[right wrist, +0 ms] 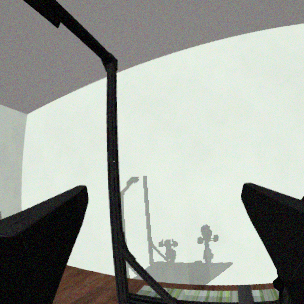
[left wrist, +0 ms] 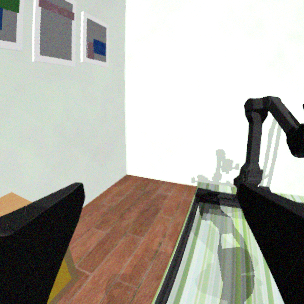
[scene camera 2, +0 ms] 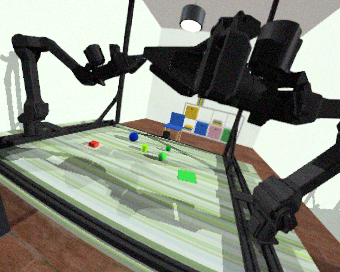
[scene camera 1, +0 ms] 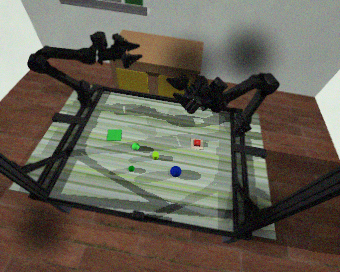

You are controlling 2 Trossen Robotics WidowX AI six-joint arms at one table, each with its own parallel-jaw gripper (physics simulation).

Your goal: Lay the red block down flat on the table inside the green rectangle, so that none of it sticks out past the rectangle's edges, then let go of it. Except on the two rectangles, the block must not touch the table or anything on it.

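Pixels of known places: left gripper, fingertip midpoint: [left wrist: 162, 190] [scene camera 2: 146, 61] [scene camera 1: 141, 50]; right gripper, fingertip midpoint: [right wrist: 166, 192] [scene camera 1: 169, 86]; left arm's base at its link origin: [right wrist: 287, 302] [scene camera 2: 259, 232] [scene camera 1: 86, 103]; right arm's base at its link origin: [scene camera 2: 33, 134] [scene camera 1: 238, 132].
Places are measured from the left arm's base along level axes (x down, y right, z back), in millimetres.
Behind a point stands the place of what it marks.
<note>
The red block [scene camera 1: 197, 143] {x 0, y 402, z -590 mm} [scene camera 2: 93, 144] {x 4, y 377, z -588 mm} lies on a small pale rectangle [scene camera 1: 195, 148] {x 20, y 420, z -576 mm}. The flat green rectangle [scene camera 1: 114, 135] {x 18, y 256, z -148 mm} [scene camera 2: 187, 176] {x 18, y 248, z -147 mm} lies bare, at the left of the table in scene camera 1 and right of centre in scene camera 2. My left gripper [scene camera 1: 138, 53] {x -325, y 0, z -349 mm} [left wrist: 162, 190] {x -325, y 0, z -349 mm} is open and empty, high above the table's back edge in scene camera 1. My right gripper [scene camera 1: 172, 88] {x -411, y 383, z -405 mm} [right wrist: 166, 192] {x -411, y 383, z -405 mm} is open and empty, also high and away from the block. Neither wrist view shows the block or the green rectangle.
A bright green ball [scene camera 1: 135, 146] {x -17, y 372, z -253 mm} [scene camera 2: 162, 156] {x -9, y 344, z -257 mm}, a lime piece [scene camera 1: 155, 155] {x -14, y 442, z -346 mm} [scene camera 2: 144, 148] {x -1, y 418, z -349 mm}, a small dark green ball [scene camera 1: 131, 168] {x -8, y 489, z -218 mm} [scene camera 2: 168, 148] {x -2, y 471, z -218 mm} and a blue ball [scene camera 1: 175, 171] {x -32, y 556, z -422 mm} [scene camera 2: 133, 136] {x -19, y 521, z -428 mm} are around the table's middle. A black frame [scene camera 1: 142, 216] {x -33, y 727, z -238 mm} borders the table.
</note>
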